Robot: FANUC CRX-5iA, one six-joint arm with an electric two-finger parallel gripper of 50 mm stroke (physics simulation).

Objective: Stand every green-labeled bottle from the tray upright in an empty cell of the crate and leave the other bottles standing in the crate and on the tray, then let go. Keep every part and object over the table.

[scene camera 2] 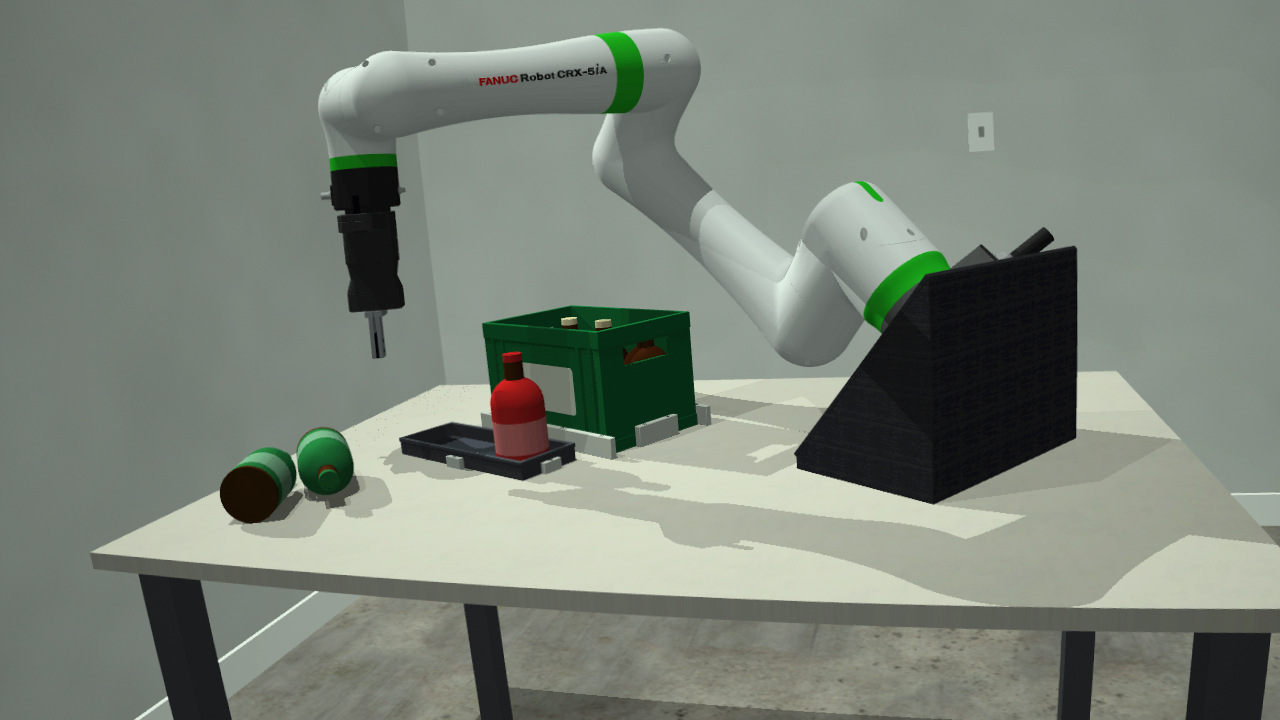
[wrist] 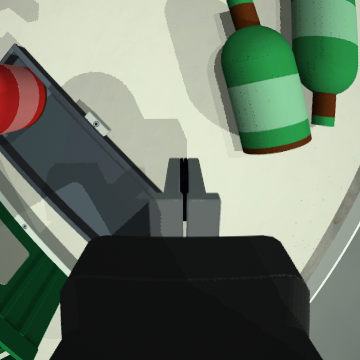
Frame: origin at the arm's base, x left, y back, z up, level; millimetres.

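Seen in the pictures: gripper, fingertip midpoint: (scene camera 2: pixel 379 357) (wrist: pixel 183 176); arm's base at its link origin: (scene camera 2: pixel 948 337).
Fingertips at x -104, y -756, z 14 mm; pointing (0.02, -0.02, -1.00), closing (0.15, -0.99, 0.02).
Pixels of each thing's top centre, then the offset from my fingertips to it.
- second green-labeled bottle at its top centre: (wrist: pixel 342 49) (scene camera 2: pixel 262 450) dx +121, dy -137, dz -91 mm
- red bottle at its top centre: (scene camera 2: pixel 511 353) dx +27, dy +193, dz -5 mm
- green crate at its top centre: (scene camera 2: pixel 549 323) dx -125, dy +226, dz +10 mm
A green-labeled bottle (scene camera 2: pixel 324 461) (wrist: pixel 267 95) lies on its side on the table, its neck toward scene camera 2. Beside it a second green-labeled bottle (scene camera 2: pixel 259 483) (wrist: pixel 325 55) lies on its side, its brown base toward that camera. A red bottle (scene camera 2: pixel 519 402) (wrist: pixel 20 97) stands upright at one end of the dark tray (scene camera 2: pixel 425 448) (wrist: pixel 60 145). The green crate (scene camera 2: pixel 648 394) (wrist: pixel 30 295) holds bottles with cream caps (scene camera 2: pixel 569 320) (scene camera 2: pixel 603 323); its cells are mostly hidden. My gripper (scene camera 2: pixel 377 355) (wrist: pixel 183 176) is shut and empty, pointing down above the table, apart from both lying bottles.
The crate stands behind the tray, with light brackets around its base. Small brackets (scene camera 2: pixel 550 465) (wrist: pixel 97 124) sit against the tray. The black robot stand (scene camera 2: pixel 1002 376) is on the right. The table edge (wrist: pixel 345 200) runs beyond the lying bottles.
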